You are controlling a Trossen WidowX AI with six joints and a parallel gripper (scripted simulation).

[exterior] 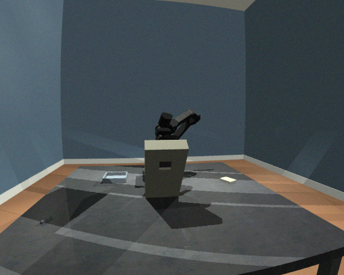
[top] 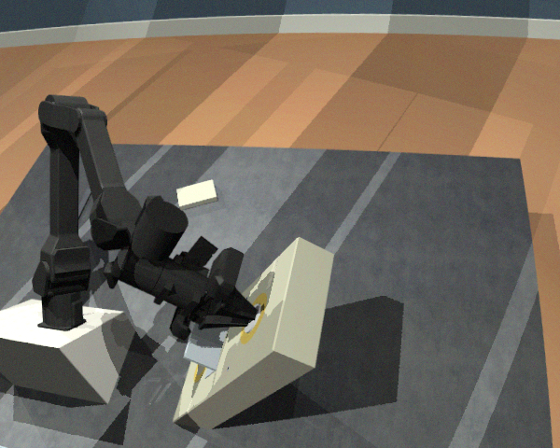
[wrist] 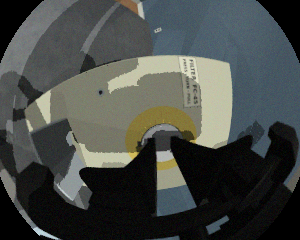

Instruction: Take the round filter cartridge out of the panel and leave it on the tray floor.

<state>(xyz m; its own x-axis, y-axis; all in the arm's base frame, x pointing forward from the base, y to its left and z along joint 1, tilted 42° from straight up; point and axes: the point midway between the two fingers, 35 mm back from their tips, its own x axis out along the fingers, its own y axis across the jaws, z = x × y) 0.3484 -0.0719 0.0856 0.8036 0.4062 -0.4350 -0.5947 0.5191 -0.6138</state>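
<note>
Now: gripper tip 4 cm past the cream service panel and 8 cm above it. Round my gripper tip: filter cartridge: 1 cm ahead, 1 cm below; then tray: 43 cm behind, 29 cm to the right, 23 cm below; then thin dark bar: 12 cm ahead, 51 cm to the right, 24 cm below.
</note>
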